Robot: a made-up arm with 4 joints.
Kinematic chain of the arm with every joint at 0, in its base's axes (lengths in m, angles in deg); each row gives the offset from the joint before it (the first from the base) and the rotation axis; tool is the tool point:
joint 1: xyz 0 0 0.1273 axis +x
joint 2: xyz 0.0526 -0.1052 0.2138 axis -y
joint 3: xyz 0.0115 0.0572 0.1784 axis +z
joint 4: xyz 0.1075 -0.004 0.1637 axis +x
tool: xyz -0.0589 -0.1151 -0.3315
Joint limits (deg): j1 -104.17..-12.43 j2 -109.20..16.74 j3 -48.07..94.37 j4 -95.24..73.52
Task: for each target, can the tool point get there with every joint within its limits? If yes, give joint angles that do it. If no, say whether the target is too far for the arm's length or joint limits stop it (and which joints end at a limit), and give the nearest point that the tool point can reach.
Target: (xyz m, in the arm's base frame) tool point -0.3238 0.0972 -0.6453
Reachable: no: joint limits stop it (at a limit: joint 1, joint 2, joint 4) | nearest point -0.0892 0.2535 -0.1551 | short by 0.565 m
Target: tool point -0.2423 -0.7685 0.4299
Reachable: no: joint limits stop it (at a limit: joint 1, joint 2) | nearest point -0.1181 -0.2646 0.5747 | short by 0.539 m
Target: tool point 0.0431 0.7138 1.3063
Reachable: no: too far | nearest point 0.0681 0.4153 0.8132 | short by 0.577 m
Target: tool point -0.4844 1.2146 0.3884
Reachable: no: too far | nearest point -0.2124 0.7155 0.2811 | short by 0.578 m
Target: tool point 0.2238 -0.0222 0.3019
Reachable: yes | joints -50.42 -50.86 48.89 -16.59
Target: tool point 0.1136 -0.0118 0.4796
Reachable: yes | joints -46.39 -92.89 -22.17 -17.32
